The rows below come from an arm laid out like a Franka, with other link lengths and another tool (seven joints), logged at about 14 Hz.
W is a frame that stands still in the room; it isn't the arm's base.
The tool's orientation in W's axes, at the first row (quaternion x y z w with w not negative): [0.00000, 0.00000, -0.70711, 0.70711]
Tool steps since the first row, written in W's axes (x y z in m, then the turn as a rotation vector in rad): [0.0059, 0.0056, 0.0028, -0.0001, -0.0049, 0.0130]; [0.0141, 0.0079, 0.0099, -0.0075, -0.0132, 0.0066]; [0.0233, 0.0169, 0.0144, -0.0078, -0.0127, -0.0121]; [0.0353, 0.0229, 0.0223, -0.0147, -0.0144, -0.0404]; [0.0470, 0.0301, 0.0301, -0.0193, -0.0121, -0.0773]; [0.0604, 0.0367, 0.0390, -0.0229, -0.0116, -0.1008]
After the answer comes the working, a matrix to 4 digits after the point.
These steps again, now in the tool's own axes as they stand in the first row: [-0.0056, 0.0059, 0.0028, 0.0049, -0.0001, 0.0130]; [-0.0079, 0.0141, 0.0099, 0.0132, -0.0075, 0.0066]; [-0.0169, 0.0233, 0.0144, 0.0127, -0.0078, -0.0121]; [-0.0229, 0.0353, 0.0223, 0.0144, -0.0147, -0.0404]; [-0.0301, 0.0470, 0.0301, 0.0121, -0.0193, -0.0773]; [-0.0367, 0.0604, 0.0390, 0.0116, -0.0229, -0.1008]
The tool's axes in the first row as the columns of a matrix, in W's axes (rounded; the answer above uses it unrounded):
[0.0000, 1.0000, 0.0000]
[-1.0000, 0.0000, 0.0000]
[0.0000, 0.0000, 1.0000]

